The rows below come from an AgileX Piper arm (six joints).
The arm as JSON. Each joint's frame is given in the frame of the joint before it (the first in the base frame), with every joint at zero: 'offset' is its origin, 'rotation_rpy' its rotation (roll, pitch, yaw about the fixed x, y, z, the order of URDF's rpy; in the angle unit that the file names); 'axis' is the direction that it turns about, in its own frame. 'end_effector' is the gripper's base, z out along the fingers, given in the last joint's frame.
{
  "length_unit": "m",
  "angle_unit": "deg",
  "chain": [
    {
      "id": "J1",
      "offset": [
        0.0,
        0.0,
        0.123
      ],
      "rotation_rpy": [
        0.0,
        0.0,
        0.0
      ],
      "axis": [
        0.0,
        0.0,
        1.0
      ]
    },
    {
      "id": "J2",
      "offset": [
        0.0,
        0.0,
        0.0
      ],
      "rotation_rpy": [
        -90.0,
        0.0,
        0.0
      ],
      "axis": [
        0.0,
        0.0,
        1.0
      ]
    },
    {
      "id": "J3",
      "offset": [
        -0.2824,
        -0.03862,
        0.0
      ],
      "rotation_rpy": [
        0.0,
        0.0,
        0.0
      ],
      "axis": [
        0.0,
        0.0,
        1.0
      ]
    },
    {
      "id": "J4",
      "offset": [
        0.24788,
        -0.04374,
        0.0
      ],
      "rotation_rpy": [
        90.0,
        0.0,
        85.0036
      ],
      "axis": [
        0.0,
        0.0,
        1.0
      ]
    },
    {
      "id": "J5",
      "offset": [
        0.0,
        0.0,
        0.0
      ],
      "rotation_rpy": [
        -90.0,
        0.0,
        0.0
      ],
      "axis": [
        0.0,
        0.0,
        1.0
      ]
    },
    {
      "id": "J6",
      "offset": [
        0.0,
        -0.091,
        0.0
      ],
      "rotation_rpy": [
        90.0,
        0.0,
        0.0
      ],
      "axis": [
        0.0,
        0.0,
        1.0
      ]
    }
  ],
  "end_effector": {
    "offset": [
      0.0,
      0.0,
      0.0
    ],
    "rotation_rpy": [
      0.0,
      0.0,
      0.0
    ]
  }
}
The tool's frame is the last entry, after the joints.
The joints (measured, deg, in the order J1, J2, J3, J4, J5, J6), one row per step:
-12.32 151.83 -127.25 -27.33 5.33 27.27
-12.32 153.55 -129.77 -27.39 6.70 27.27
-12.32 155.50 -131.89 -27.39 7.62 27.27
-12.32 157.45 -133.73 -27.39 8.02 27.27
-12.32 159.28 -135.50 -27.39 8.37 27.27
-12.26 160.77 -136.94 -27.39 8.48 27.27
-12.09 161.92 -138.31 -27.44 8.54 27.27
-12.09 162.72 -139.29 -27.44 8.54 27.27
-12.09 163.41 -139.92 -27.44 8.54 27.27
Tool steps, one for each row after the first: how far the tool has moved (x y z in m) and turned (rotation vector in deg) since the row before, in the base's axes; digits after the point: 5 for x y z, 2 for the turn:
0.00311 -0.00171 -0.00524 -0.17 0.46 -0.57
0.00245 -0.00122 -0.00943 0.01 0.66 -0.40
0.00207 -0.00075 -0.01047 0.04 0.47 -0.17
0.00175 -0.00064 -0.00962 0.03 0.37 -0.15
0.00150 0.00024 -0.00767 0.02 0.15 0.01
0.00178 0.00140 -0.00444 -0.09 -0.15 0.16
0.00097 -0.00021 -0.00290 -0.04 -0.18 0.00
0.00043 -0.00009 -0.00373 0.01 0.06 0.00

